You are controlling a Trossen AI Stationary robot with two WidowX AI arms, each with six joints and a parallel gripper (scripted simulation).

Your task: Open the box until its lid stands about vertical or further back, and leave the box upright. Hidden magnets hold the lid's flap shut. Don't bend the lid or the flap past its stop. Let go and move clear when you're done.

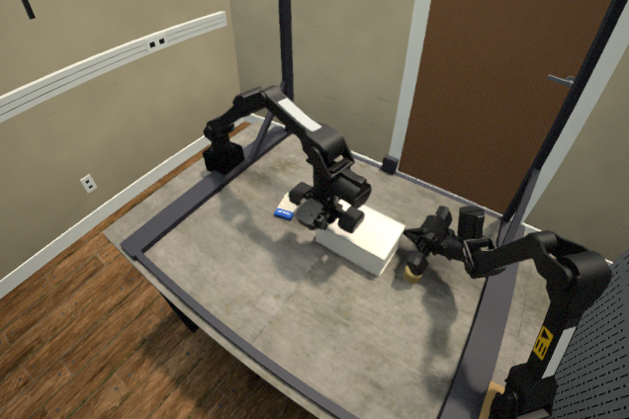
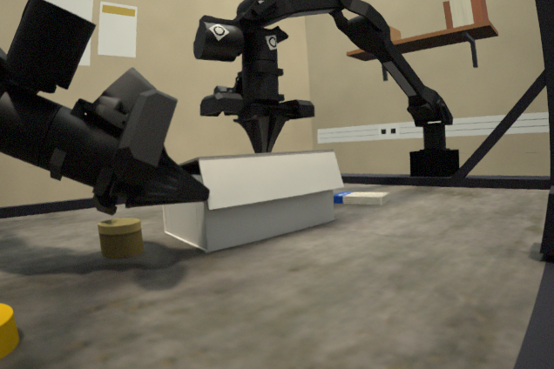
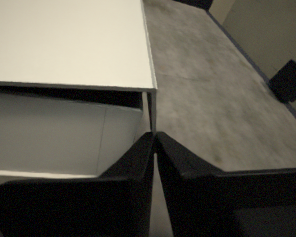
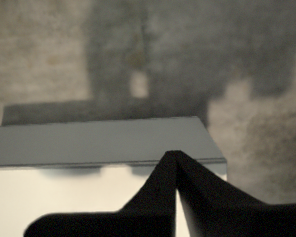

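Right now my left hand is 30 mm short of the flap and 130 mm to the left of it. From my left hand the other things lie so: box (60 mm ahead, 120 mm to the right, 10 mm below).
My right hand is 11 cm past the box, 5 cm to the right of it and 5 cm above it. The rest, counted from my right hand: flap 14 cm behind, 4 cm to the left, 4 cm below.
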